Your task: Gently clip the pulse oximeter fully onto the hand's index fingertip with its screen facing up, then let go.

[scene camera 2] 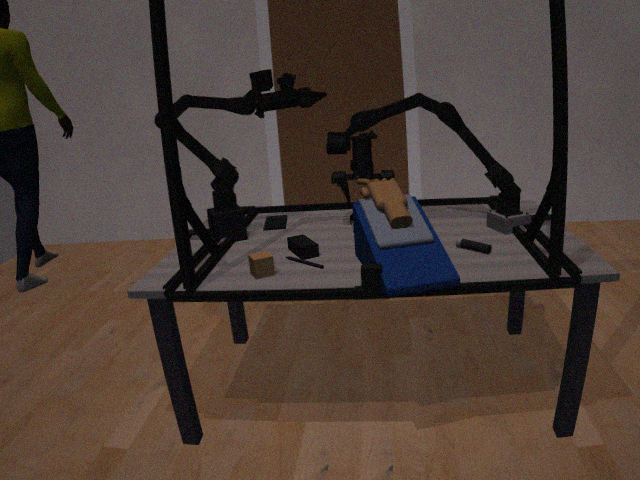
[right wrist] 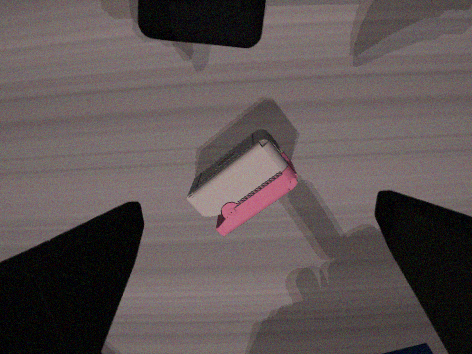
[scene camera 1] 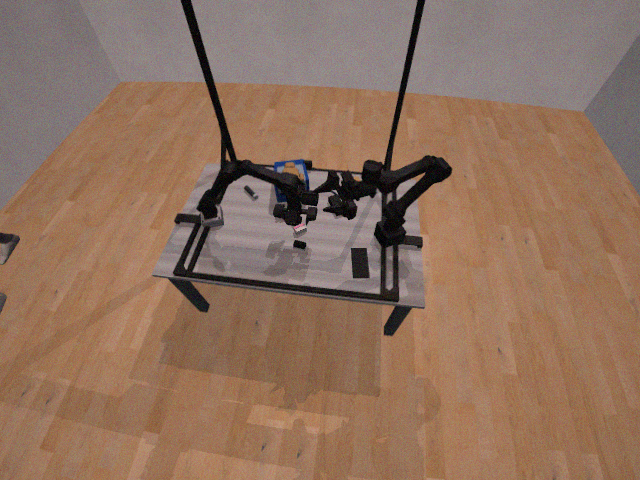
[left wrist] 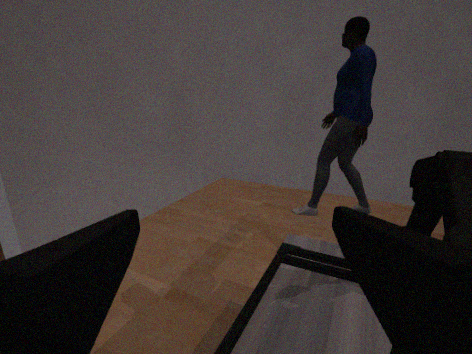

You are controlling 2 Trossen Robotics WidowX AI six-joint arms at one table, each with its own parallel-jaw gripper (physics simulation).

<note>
The left gripper (scene camera 1: 318,200) is open, holding nothing. A black box (right wrist: 241,31) rests on the table. Further things: the right gripper (scene camera 2: 364,204), a pulse oximeter (right wrist: 254,174) and a blue block (scene camera 2: 411,269).
The left gripper is seen too in scene camera 2 (scene camera 2: 320,94) and in the left wrist view (left wrist: 237,218). The right gripper is seen too in the right wrist view (right wrist: 259,208). The left wrist view does not show the pulse oximeter: it is out of frame. The left wrist view does not show the black box: it is out of frame.
</note>
